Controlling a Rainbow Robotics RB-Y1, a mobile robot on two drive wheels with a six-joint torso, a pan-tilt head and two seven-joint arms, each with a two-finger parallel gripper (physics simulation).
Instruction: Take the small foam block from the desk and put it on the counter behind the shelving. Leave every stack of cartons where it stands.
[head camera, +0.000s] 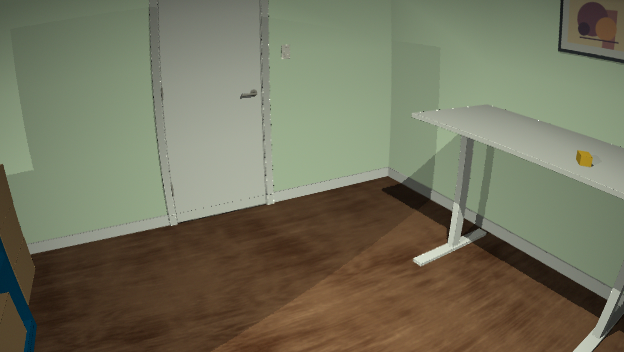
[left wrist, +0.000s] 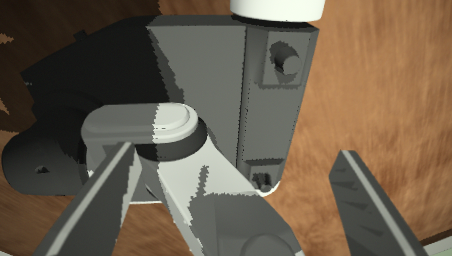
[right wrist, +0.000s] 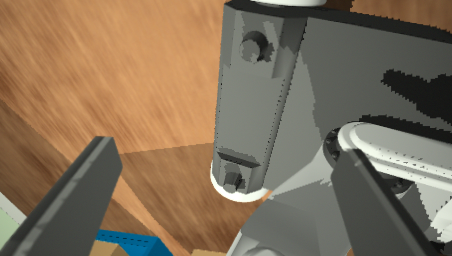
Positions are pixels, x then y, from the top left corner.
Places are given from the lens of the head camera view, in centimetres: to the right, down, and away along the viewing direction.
white desk (head camera: 550, 146): 119, -15, 177
white door (head camera: 210, 73): -72, -73, 284
The marked spots on the white desk and the white door are 227 cm apart.
